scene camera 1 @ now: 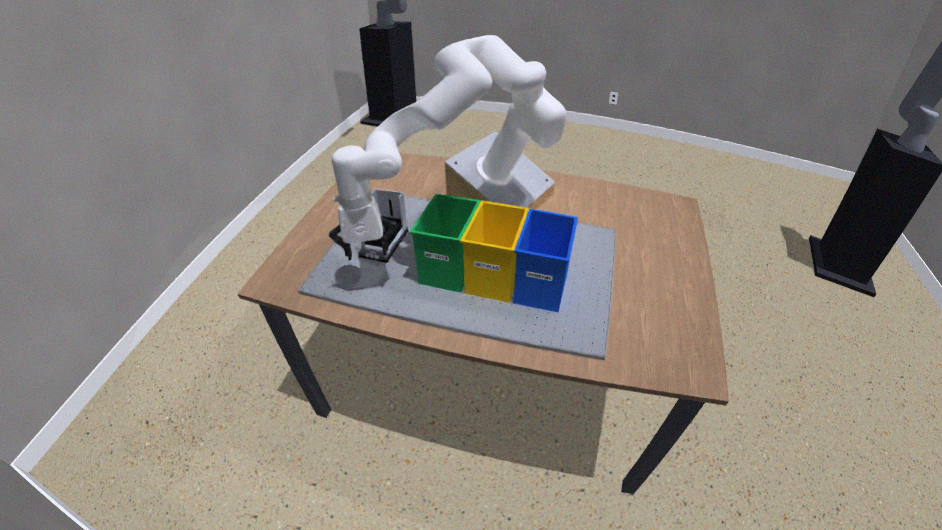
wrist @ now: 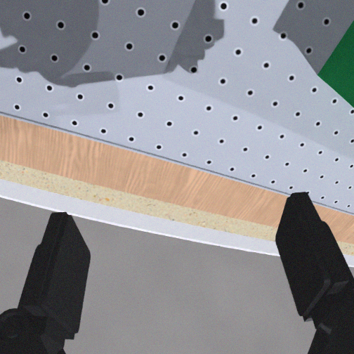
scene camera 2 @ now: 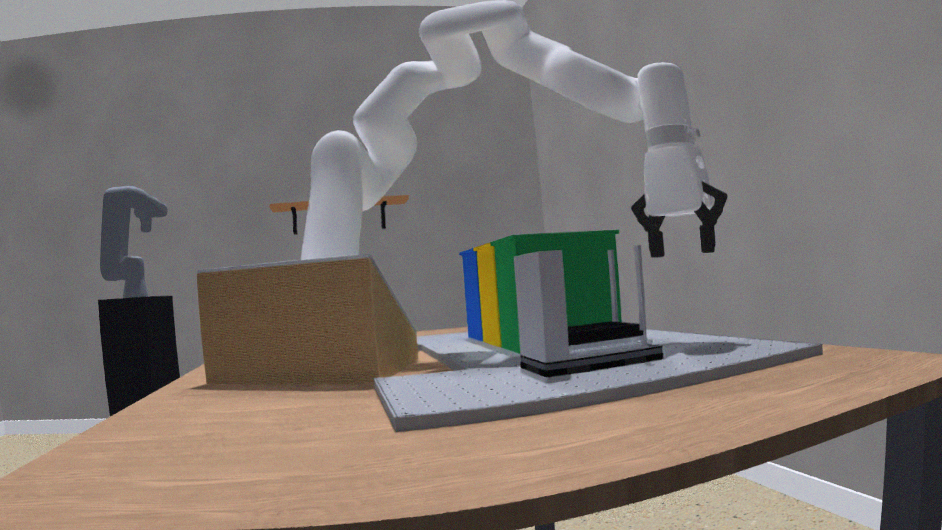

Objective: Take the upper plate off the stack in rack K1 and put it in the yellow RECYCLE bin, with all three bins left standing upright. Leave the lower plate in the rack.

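Frame: origin at the arm's base, x ahead, y left, z up, level; centimetres.
Seen in the pictures: gripper, fingertip midpoint: [scene camera 1: 367, 254] [scene camera 2: 682, 255]; arm's base, origin of the base link: [scene camera 1: 493, 171] [scene camera 2: 325, 297].
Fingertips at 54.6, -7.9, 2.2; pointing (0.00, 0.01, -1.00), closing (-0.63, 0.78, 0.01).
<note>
Offsets run from my fingertips to a thing's middle, as dx, dy, dz. Level surfaces: height alone.
Rack K1 @(-17.7, -10.5, -5.8) [scene camera 1: 397, 201] [scene camera 2: 540, 303] stands left of the bins in scene camera 1, with a tall grey block and thin posts. A black plate stack @(-18.6, -10.7, -9.0) [scene camera 1: 393, 228] [scene camera 2: 602, 332] lies low in it; I cannot tell the two plates apart. The yellow RECYCLE bin @(-20.4, +25.8, -4.0) [scene camera 1: 487, 283] [scene camera 2: 488, 296] stands upright between the green bin @(-17.7, +13.0, -4.0) [scene camera 1: 440, 271] [scene camera 2: 592, 283] [wrist: 342, 70] and the blue bin @(-23.1, +38.6, -4.0) [scene camera 1: 540, 294] [scene camera 2: 471, 296], both upright. My gripper [scene camera 2: 682, 251] [wrist: 180, 225] is open and empty, pointing down, above and beyond the rack's posts in scene camera 2. The rack does not show in the wrist view.
A perforated grey board @(dz -13.0) [scene camera 1: 454, 317] [scene camera 2: 461, 402] [wrist: 210, 120] lies under the rack and bins on the wooden table @(dz -14.3) [scene camera 1: 665, 296] [scene camera 2: 263, 461] [wrist: 150, 170]. The arm's wedge-shaped base [scene camera 2: 289, 323] stands behind the bins in scene camera 1.
</note>
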